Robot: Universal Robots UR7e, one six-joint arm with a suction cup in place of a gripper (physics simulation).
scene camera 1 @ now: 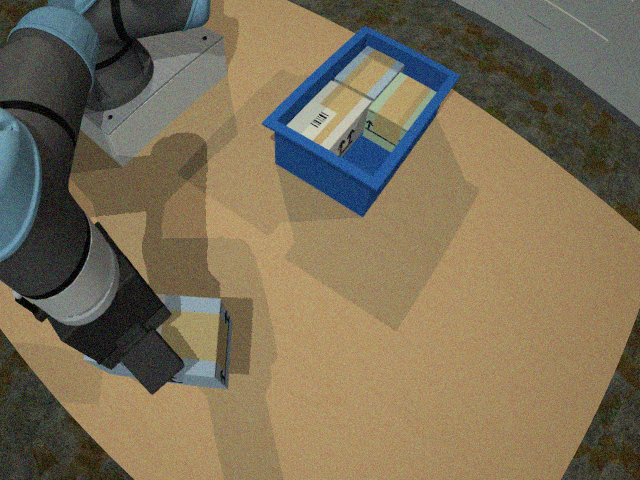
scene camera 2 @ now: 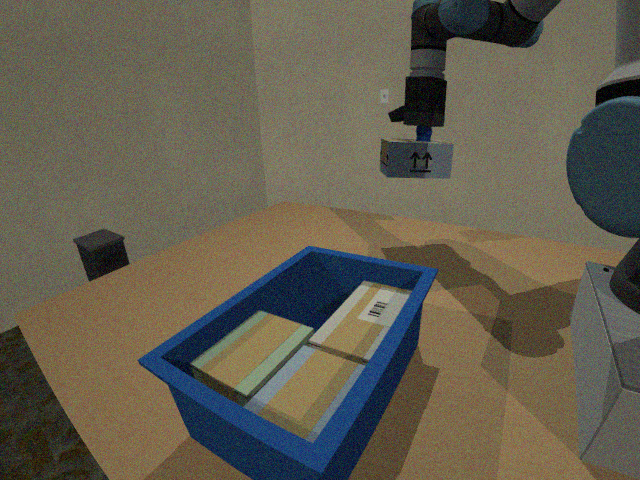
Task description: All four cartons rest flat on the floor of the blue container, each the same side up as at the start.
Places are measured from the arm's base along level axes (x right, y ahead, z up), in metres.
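Pixels of known places: hand at its tool point: (scene camera 2: 422, 146); arm's base at its link origin: (scene camera 1: 115, 79).
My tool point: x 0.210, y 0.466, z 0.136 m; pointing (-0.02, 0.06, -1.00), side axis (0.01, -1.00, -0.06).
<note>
For each thing: its top centre in the pictures, then the offset to it from my tool point. "spot": a spot on its surface instead. Level surfaces: height alone.
- pale blue carton at its top centre: (scene camera 1: 148, 330) (scene camera 2: 415, 138) dz +0.018, dx -0.011, dy +0.012 m
- blue container at its top centre: (scene camera 2: 312, 311) (scene camera 1: 370, 94) dz -0.118, dx -0.489, dy -0.109 m
- white carton with a barcode, surface spot: (scene camera 2: 390, 297) (scene camera 1: 305, 130) spot: dz -0.148, dx -0.376, dy -0.138 m
- light blue carton at its top centre: (scene camera 2: 306, 394) (scene camera 1: 370, 70) dz -0.149, dx -0.557, dy -0.163 m
- green carton at its top centre: (scene camera 2: 253, 345) (scene camera 1: 405, 100) dz -0.146, dx -0.547, dy -0.076 m
- tan table at its surface level: dz -0.238 m
My gripper (scene camera 2: 423, 133) is shut by suction on the top of a pale blue carton (scene camera 1: 199, 335) (scene camera 2: 436, 161) with tan tape. The carton hangs level, high above the table and away from the container, its arrows pointing up. In scene camera 1 the gripper's black body hides the cup and part of the carton. The blue container (scene camera 1: 320, 173) (scene camera 2: 222, 434) holds a white carton with a barcode (scene camera 1: 302, 121) (scene camera 2: 390, 297), a light blue carton (scene camera 1: 369, 72) (scene camera 2: 305, 395) and a green carton (scene camera 1: 405, 105) (scene camera 2: 258, 348). All three look flat, tape side up.
The tan table (scene camera 1: 465, 361) (scene camera 2: 196, 263) carries the container and the grey robot base (scene camera 1: 175, 77) (scene camera 2: 594, 335). Bare container floor shows beside the white carton, in front of the green one. A dark box (scene camera 2: 103, 253) stands beyond the table edge.
</note>
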